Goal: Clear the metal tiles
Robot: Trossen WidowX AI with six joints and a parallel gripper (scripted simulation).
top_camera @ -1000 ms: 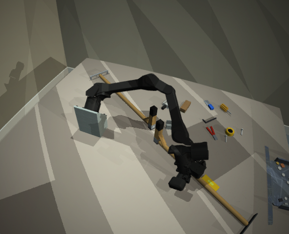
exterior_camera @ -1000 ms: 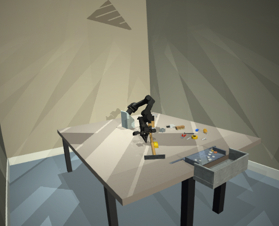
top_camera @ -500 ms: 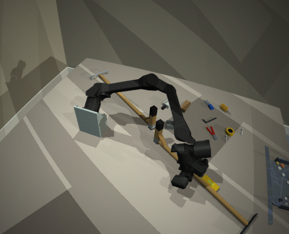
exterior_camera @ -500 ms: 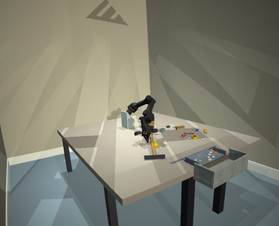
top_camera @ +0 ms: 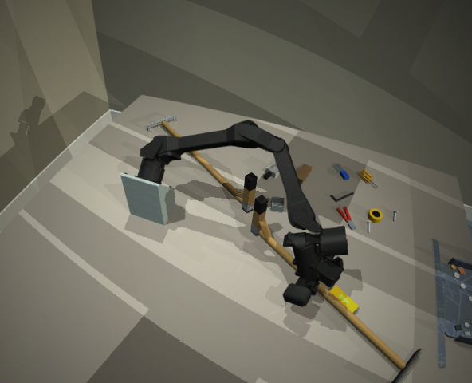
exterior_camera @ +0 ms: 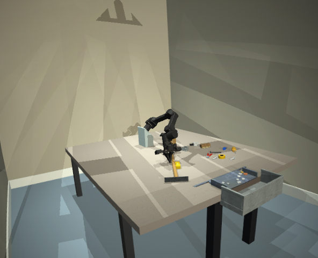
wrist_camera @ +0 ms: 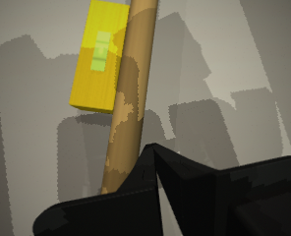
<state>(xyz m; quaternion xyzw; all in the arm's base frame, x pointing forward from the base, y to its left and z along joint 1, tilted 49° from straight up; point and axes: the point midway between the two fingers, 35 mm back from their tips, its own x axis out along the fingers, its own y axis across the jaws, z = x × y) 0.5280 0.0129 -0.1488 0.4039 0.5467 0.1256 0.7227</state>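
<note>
Now: gripper tip 3 cm short of the long scraper, 1 cm to the right of it and 6 cm below it. Also, from my gripper tip: yellow tape roll (16 cm ahead, 36 cm to the left); then small grey box (18 cm behind, 28 cm to the left); then yellow spirit level (9 cm ahead, 1 cm to the left, 1 cm above).
</note>
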